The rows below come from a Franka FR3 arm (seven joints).
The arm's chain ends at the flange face. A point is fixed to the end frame.
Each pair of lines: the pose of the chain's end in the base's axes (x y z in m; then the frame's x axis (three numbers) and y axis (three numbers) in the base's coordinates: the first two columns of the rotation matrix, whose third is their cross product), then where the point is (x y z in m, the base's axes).
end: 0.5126 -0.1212 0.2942 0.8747 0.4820 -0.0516 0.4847 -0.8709 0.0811
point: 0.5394 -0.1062 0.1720
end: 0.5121 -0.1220 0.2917 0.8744 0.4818 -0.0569 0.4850 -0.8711 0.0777
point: 0.5381 -0.1069 0.1694
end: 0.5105 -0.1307 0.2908 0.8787 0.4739 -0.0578 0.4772 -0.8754 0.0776
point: 0.5366 -0.1159 0.1684
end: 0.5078 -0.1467 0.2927 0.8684 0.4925 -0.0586 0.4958 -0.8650 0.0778
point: 0.5335 -0.1314 0.1703
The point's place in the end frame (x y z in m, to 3 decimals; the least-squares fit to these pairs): 0.037 -0.010 0.120
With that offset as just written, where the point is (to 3 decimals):
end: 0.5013 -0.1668 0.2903 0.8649 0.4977 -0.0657 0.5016 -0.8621 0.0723
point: 0.526 -0.151 0.168
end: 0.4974 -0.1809 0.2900 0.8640 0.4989 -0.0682 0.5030 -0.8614 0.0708
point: 0.522 -0.165 0.167
